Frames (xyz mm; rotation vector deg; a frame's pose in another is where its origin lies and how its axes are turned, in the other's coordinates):
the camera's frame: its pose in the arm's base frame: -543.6 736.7 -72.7 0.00 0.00 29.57
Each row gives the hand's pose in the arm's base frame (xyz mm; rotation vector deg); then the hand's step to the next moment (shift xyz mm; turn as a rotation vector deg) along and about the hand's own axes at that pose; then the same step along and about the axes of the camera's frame.
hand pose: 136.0 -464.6 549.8 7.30 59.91 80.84
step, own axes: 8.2 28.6 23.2 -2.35 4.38 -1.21
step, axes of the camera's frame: 5.9 25.3 27.3 -3.89 0.41 3.30
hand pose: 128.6 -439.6 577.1 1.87 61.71 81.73
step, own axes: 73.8 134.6 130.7 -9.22 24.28 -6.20
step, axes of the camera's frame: 45.8 161.3 111.9 -20.35 5.41 16.42
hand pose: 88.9 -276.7 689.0 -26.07 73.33 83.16
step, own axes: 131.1 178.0 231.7 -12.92 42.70 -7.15
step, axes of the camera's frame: 42.9 313.1 52.1 -33.22 13.57 27.45
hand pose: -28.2 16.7 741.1 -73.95 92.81 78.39
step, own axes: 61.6 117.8 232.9 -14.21 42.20 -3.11
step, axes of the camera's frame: -35.4 254.9 -75.3 -30.76 17.07 27.47
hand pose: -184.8 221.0 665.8 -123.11 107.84 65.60
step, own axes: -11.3 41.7 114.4 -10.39 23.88 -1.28
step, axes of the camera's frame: -51.6 93.8 -59.1 -16.48 11.64 16.51
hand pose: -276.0 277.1 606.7 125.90 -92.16 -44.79
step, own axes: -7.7 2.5 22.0 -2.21 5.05 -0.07
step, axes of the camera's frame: -10.5 15.2 -14.4 -3.58 2.55 3.33
